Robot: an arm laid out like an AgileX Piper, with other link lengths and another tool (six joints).
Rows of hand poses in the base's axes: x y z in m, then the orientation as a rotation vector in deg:
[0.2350, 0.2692, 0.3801, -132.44, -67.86, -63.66]
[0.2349, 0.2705, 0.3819, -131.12, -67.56, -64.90]
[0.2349, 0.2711, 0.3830, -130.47, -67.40, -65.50]
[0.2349, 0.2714, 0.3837, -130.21, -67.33, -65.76]
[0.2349, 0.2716, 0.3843, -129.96, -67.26, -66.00]
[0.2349, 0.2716, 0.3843, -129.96, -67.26, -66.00]
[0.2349, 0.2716, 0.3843, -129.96, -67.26, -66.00]
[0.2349, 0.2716, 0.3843, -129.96, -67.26, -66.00]
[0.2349, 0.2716, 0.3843, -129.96, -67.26, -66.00]
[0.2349, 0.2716, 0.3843, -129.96, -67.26, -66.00]
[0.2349, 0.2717, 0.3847, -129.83, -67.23, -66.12]
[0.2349, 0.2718, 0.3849, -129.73, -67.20, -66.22]
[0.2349, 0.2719, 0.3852, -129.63, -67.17, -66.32]
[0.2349, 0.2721, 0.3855, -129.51, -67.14, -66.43]
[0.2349, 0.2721, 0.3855, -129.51, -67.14, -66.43]
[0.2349, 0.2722, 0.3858, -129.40, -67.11, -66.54]
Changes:
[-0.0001, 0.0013, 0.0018, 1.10, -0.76, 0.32]
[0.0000, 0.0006, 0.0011, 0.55, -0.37, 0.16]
[0.0000, 0.0003, 0.0007, 0.22, -0.16, 0.05]
[0.0000, 0.0002, 0.0006, 0.21, -0.15, 0.05]
[0.0000, 0.0000, 0.0000, 0.00, 0.00, 0.00]
[0.0000, 0.0000, 0.0000, 0.00, 0.00, 0.00]
[0.0000, 0.0000, 0.0000, 0.00, 0.00, 0.00]
[0.0000, 0.0000, 0.0000, 0.00, 0.00, 0.00]
[0.0000, 0.0000, 0.0000, 0.00, 0.00, 0.00]
[0.0000, 0.0001, 0.0004, 0.11, -0.08, 0.03]
[0.0000, 0.0001, 0.0002, 0.09, -0.06, 0.02]
[0.0000, 0.0001, 0.0003, 0.09, -0.06, 0.02]
[0.0000, 0.0002, 0.0003, 0.10, -0.07, 0.03]
[0.0000, 0.0000, 0.0000, 0.00, 0.00, 0.00]
[0.0000, 0.0001, 0.0003, 0.09, -0.07, 0.02]

